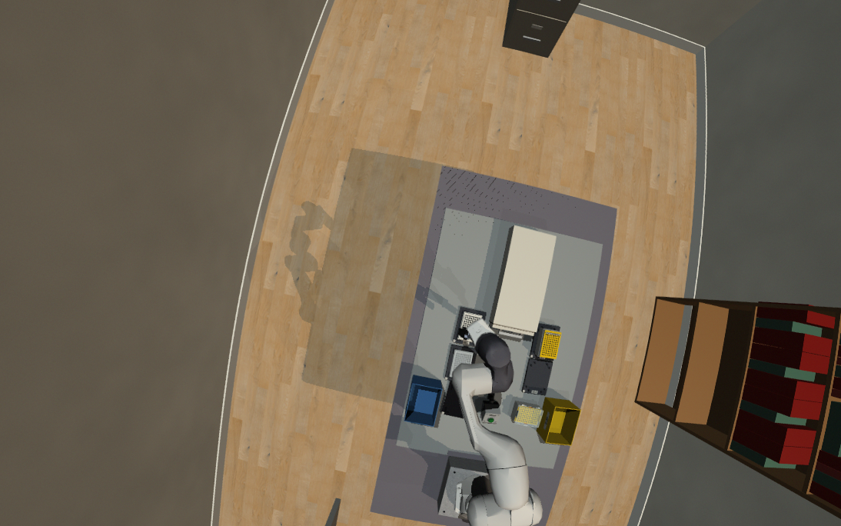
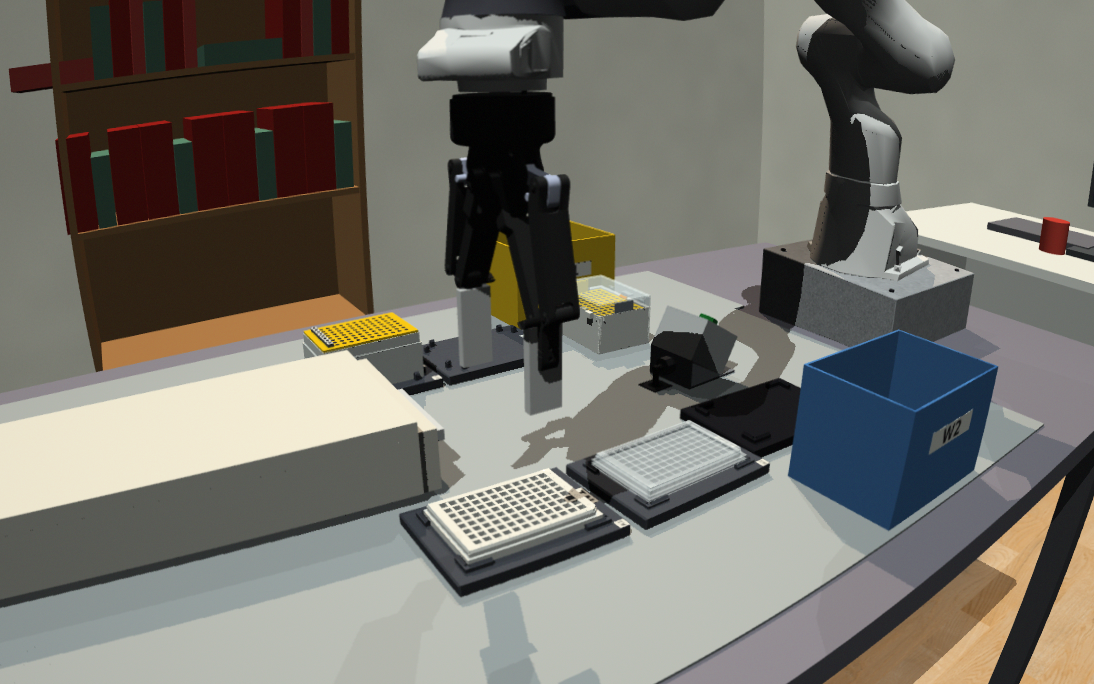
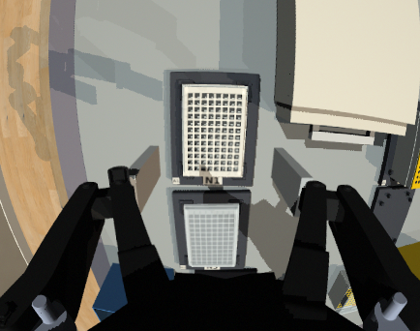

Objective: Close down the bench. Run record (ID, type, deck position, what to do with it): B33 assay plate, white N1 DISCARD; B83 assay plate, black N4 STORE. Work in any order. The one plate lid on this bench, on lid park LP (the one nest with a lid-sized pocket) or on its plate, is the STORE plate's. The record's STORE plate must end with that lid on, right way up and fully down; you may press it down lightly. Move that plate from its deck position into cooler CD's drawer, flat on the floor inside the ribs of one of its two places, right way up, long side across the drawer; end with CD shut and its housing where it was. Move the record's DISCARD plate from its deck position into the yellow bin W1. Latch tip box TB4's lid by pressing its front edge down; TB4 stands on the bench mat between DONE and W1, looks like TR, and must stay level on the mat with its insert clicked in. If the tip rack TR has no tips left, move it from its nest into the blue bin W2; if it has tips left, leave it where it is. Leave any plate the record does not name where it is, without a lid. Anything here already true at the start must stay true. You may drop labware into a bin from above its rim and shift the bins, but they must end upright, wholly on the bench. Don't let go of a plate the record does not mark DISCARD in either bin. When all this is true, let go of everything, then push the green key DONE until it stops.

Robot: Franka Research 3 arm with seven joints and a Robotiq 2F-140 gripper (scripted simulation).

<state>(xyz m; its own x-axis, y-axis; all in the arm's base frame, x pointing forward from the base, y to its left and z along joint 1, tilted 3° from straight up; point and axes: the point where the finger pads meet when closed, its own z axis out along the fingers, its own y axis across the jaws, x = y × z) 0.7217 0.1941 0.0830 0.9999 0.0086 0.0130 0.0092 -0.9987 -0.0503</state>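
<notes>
Now: hand 140 mm above the white plate. The rest, counted from my hand: clear plate: 180 mm behind, 140 mm below; nest N1: 160 mm below; clear plate lid: 180 mm to the right, 130 mm below, 120 mm ahead.
</notes>
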